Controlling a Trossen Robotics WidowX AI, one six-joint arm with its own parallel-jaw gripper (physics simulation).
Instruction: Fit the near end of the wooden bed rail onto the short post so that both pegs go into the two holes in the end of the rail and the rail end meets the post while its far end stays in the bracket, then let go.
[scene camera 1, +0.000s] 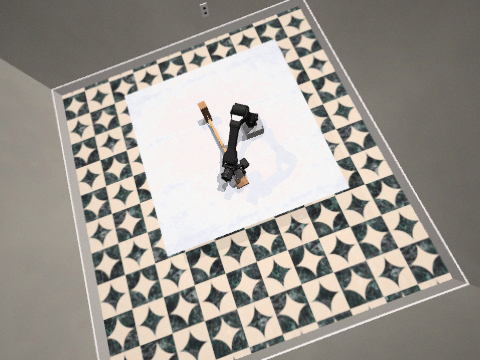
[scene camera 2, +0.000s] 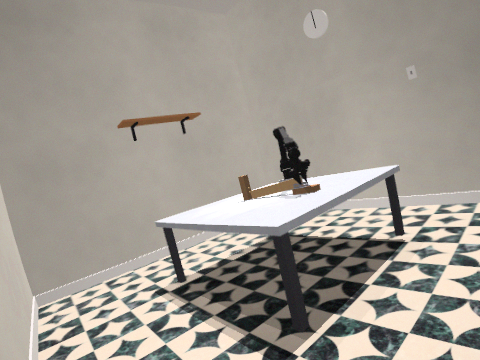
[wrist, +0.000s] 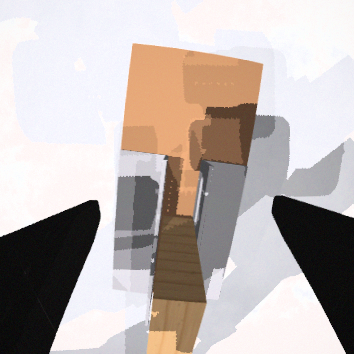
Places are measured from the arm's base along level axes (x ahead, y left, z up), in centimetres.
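Pixels of known places: gripper, fingertip midpoint: (scene camera 2: 303, 183) (wrist: 187, 206); arm's base, link origin: (scene camera 1: 251, 122) (scene camera 2: 288, 178).
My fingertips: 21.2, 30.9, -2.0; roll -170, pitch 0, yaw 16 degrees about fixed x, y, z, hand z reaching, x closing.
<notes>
For each thing: its top centre in the pictures, then the offset to it from my fingertips, as dx, dy, dz. "*": a spot on its surface instead. Level surfaces: height alone.
- short upright wooden post, surface spot: (scene camera 1: 202, 106) * +6.7, -48.6, +12.1
- bracket, surface spot: (wrist: 220, 220) * +2.6, -1.1, -2.2
- bracket's wooden block, surface spot: (wrist: 155, 95) (scene camera 1: 244, 180) * -3.2, +5.1, -2.4
- white table, surface height: dz -5.9
The short upright wooden post (scene camera 1: 202, 106) (scene camera 2: 244, 187) stands on the table. The wooden bed rail (scene camera 1: 216, 134) (scene camera 2: 272, 189) (wrist: 175, 322) runs from beside the post's lower part to the bracket. Whether it touches the post is too small to tell; pegs and holes do not show clearly. In the wrist view the rail's other end, with a shaded striped face, lies in line between the grey plates of the bracket (wrist: 220, 220). The bracket's wooden block (scene camera 1: 242, 182) (scene camera 2: 306, 189) (wrist: 155, 95) lies on the table. My gripper (scene camera 1: 235, 171) (scene camera 2: 302, 182) (wrist: 187, 206) is open and empty above the bracket end, fingers either side.
The arm's grey base (scene camera 1: 255, 131) stands on the white table (scene camera 1: 170, 210) (scene camera 2: 225, 222), to the right of the rail in scene camera 1. A wooden wall shelf (scene camera 2: 160, 120) and a round clock (scene camera 2: 315, 23) are on the walls, away from the table.
</notes>
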